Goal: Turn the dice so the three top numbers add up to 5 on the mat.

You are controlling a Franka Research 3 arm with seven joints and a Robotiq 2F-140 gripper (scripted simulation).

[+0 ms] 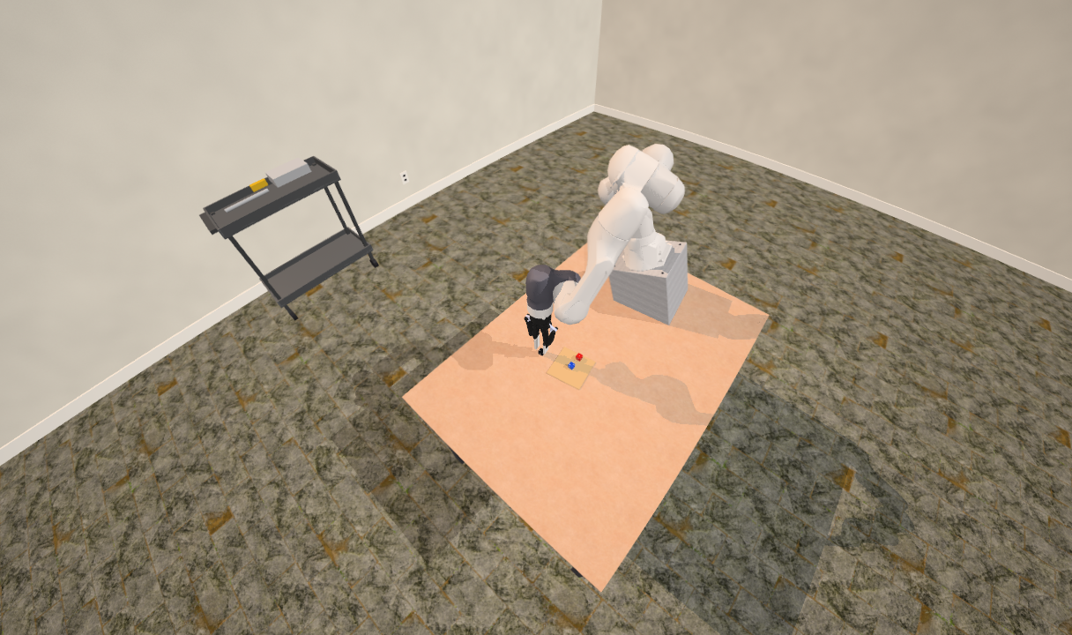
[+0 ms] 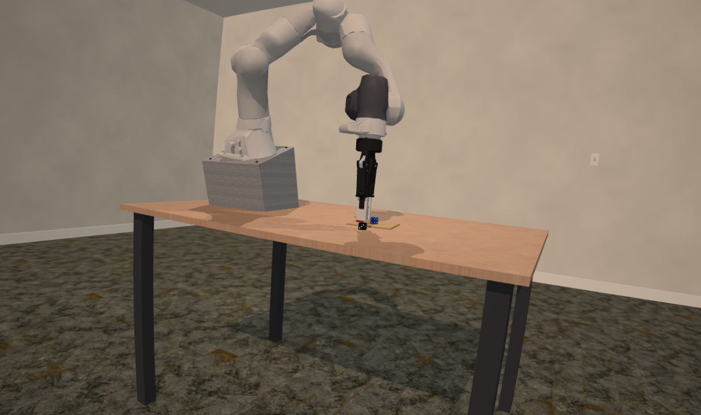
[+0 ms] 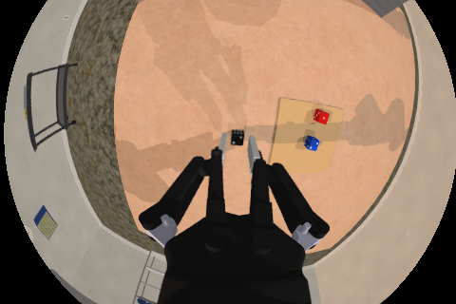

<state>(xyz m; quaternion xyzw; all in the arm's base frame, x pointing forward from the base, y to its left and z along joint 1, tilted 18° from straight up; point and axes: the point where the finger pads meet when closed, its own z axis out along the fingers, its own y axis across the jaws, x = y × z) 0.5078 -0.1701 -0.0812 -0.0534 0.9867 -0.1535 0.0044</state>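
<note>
My gripper is now 5 cm above the black die. The rest, counted from my hand: blue die: 13 cm to the left, 5 cm below, 2 cm behind; then tan mat: 13 cm to the left, 6 cm below, 2 cm behind; then red die: 13 cm to the left, 7 cm behind, 5 cm below.
</note>
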